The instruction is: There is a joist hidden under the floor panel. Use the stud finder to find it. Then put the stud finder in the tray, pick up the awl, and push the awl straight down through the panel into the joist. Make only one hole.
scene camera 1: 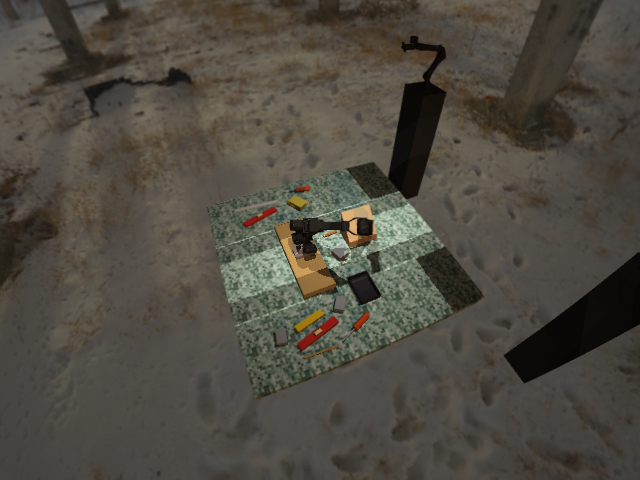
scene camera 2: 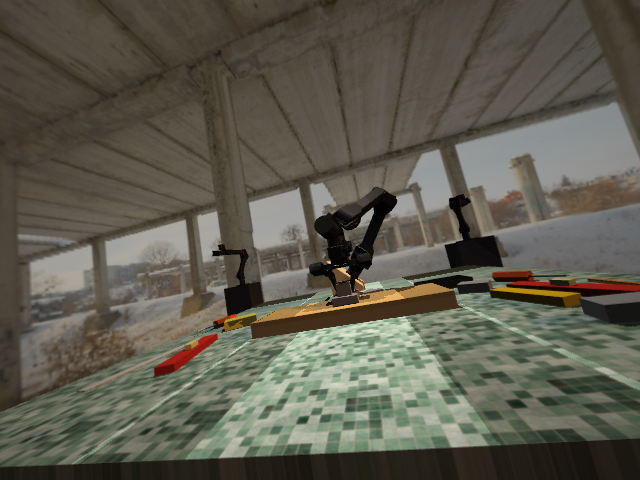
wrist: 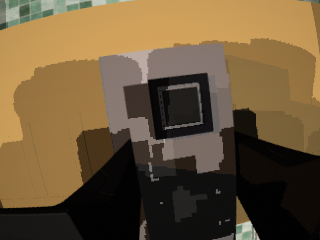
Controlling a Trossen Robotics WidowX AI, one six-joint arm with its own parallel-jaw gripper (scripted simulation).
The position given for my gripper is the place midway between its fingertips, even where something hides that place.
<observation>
I see my gripper (scene camera 2: 345,292), a stud finder (wrist: 175,104) and a red level (scene camera 2: 190,350).
My gripper shows as well in the wrist view (wrist: 175,140).
</observation>
